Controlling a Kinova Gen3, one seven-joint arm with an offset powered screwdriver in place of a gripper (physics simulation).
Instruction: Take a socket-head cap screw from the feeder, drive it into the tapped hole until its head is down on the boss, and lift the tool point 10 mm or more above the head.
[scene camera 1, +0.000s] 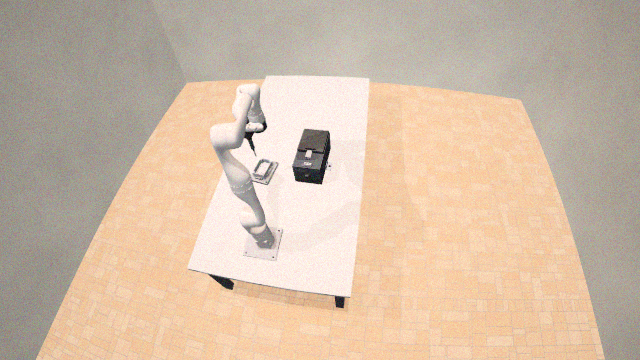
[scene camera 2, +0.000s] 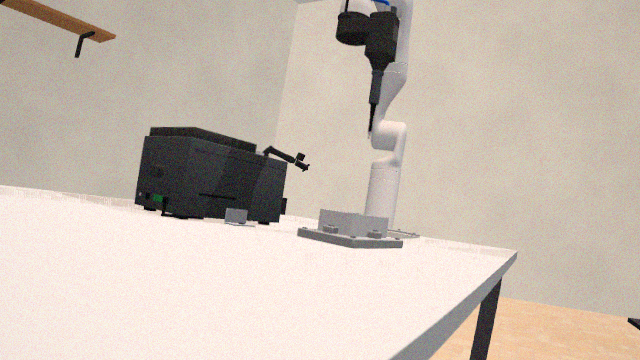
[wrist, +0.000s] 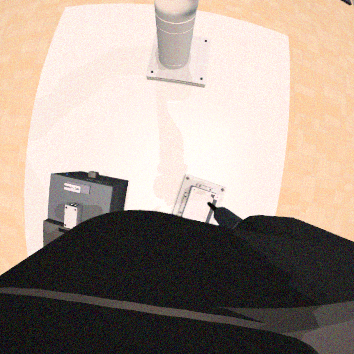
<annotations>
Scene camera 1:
black screw feeder: 318, 161
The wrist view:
black screw feeder: 99, 200
</annotations>
